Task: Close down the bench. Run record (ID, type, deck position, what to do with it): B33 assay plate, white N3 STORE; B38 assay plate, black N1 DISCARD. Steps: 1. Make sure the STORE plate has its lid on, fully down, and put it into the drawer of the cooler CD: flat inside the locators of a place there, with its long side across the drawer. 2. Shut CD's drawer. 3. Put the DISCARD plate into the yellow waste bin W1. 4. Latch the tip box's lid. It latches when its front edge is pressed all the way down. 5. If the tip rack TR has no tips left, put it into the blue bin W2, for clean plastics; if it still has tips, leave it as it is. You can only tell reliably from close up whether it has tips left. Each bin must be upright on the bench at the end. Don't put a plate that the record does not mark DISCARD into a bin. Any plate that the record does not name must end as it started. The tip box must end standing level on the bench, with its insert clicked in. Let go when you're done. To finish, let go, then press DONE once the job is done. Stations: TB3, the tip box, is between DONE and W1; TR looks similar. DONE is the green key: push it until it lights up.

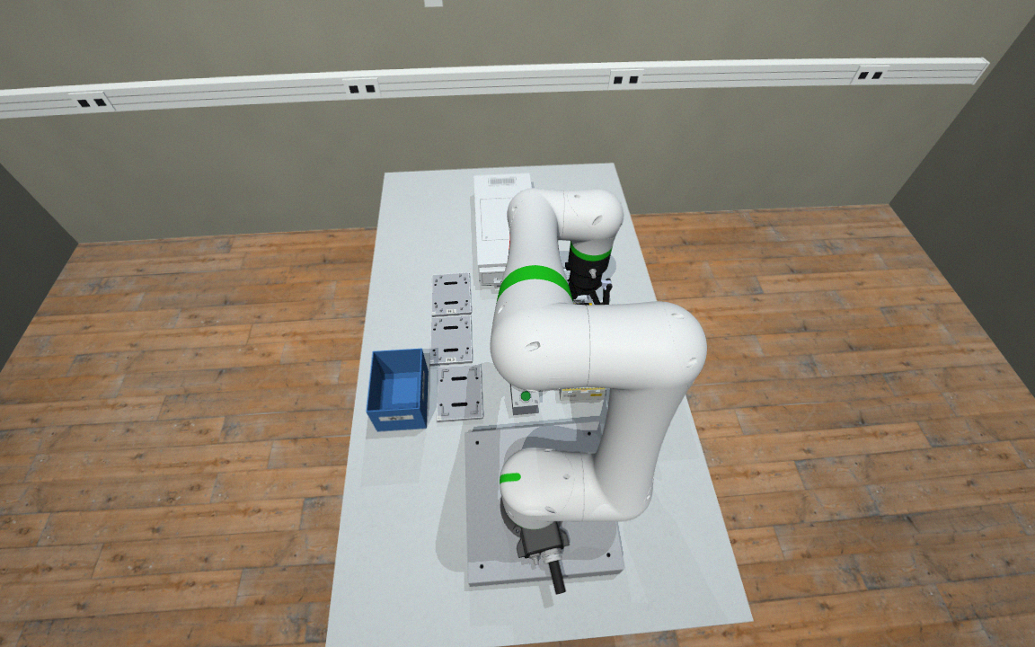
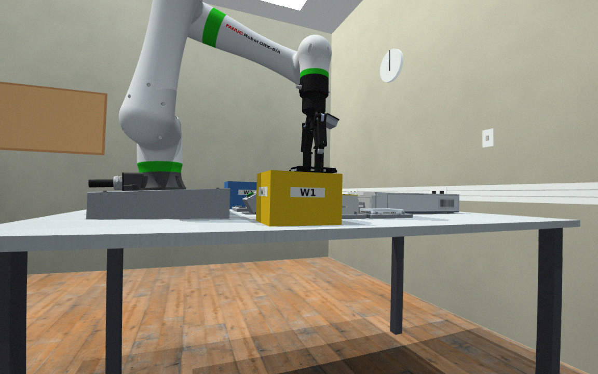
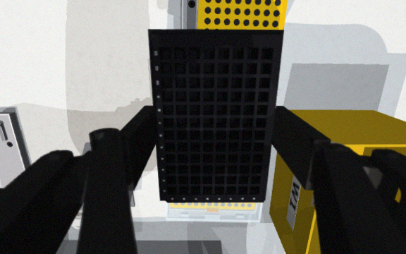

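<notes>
My hand is 15 cm to the left of the yellow bin W1, 14 cm past it and 13 cm above it. Round my hand: tip rack TR (11 cm below, 5 cm ahead, 4 cm to the right); black assay plate (2 cm below); N4 nest label (15 cm below, 2 cm to the right, 1 cm behind).
</notes>
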